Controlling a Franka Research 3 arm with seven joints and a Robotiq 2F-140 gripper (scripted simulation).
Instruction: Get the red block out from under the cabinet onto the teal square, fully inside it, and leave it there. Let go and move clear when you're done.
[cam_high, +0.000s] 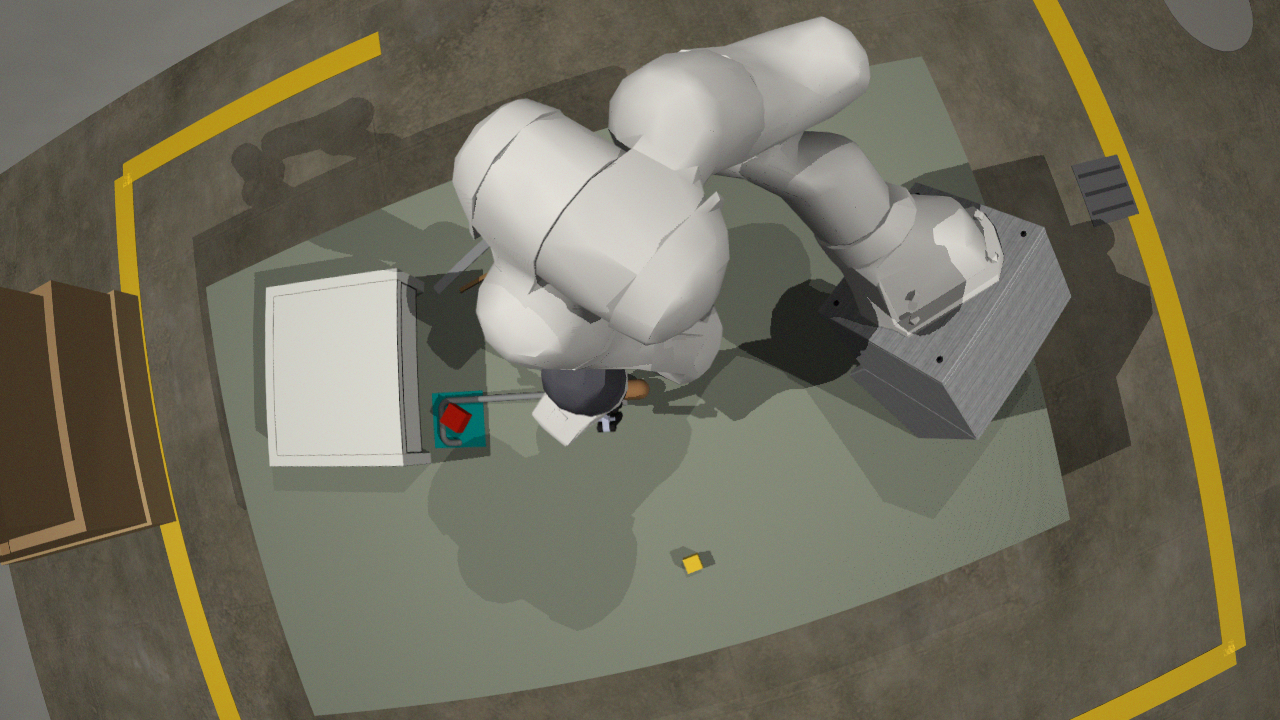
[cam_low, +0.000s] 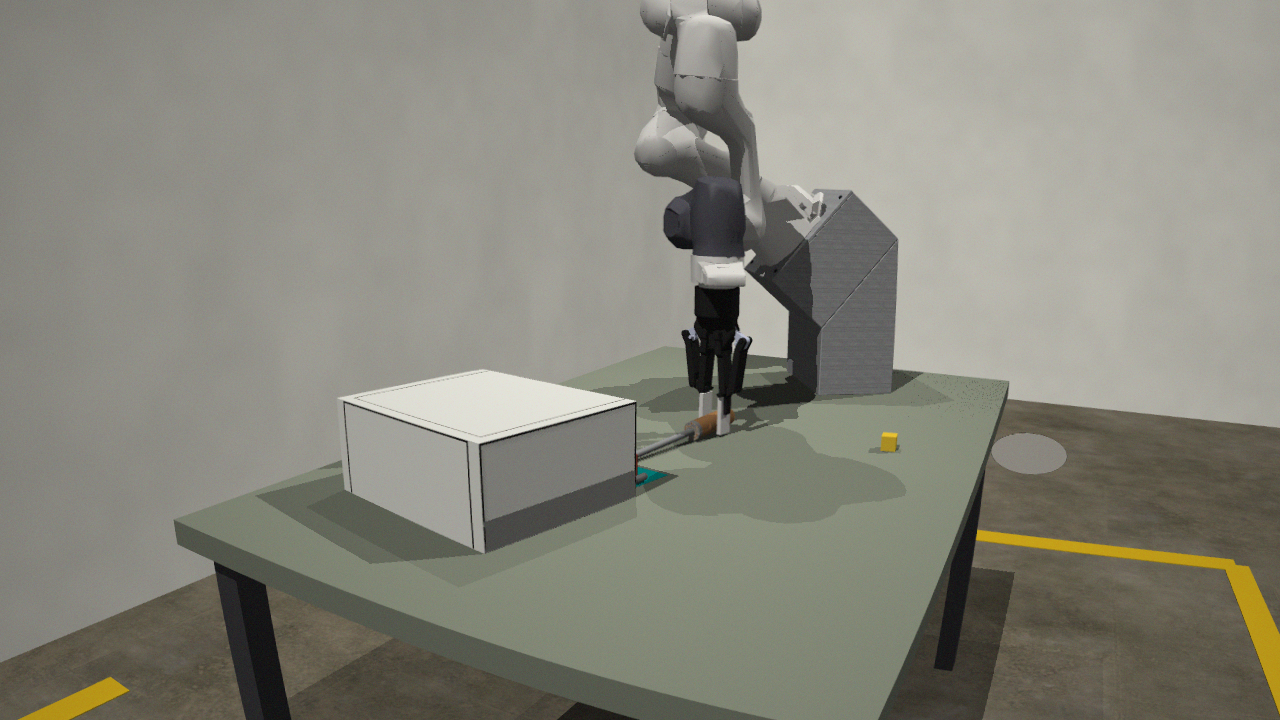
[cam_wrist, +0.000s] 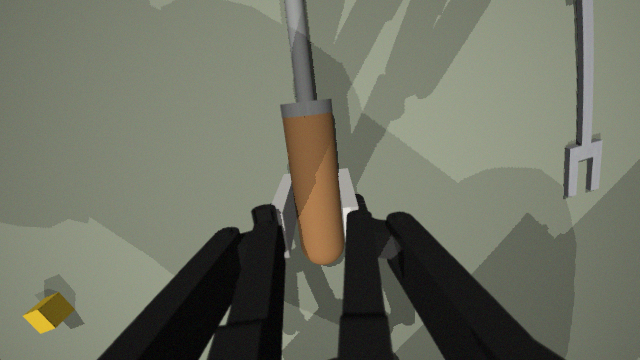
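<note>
The grey hook tool lies 14 cm ahead of my hand, 2 cm below it and 1 cm to the right of it. From my hand the other things lie so: grey fork-ended tool 21 cm to the right, 3 cm below; wooden stick 26 cm to the right, 11 cm ahead, 3 cm below; teal square 27 cm ahead, 5 cm to the right, 4 cm below.
</note>
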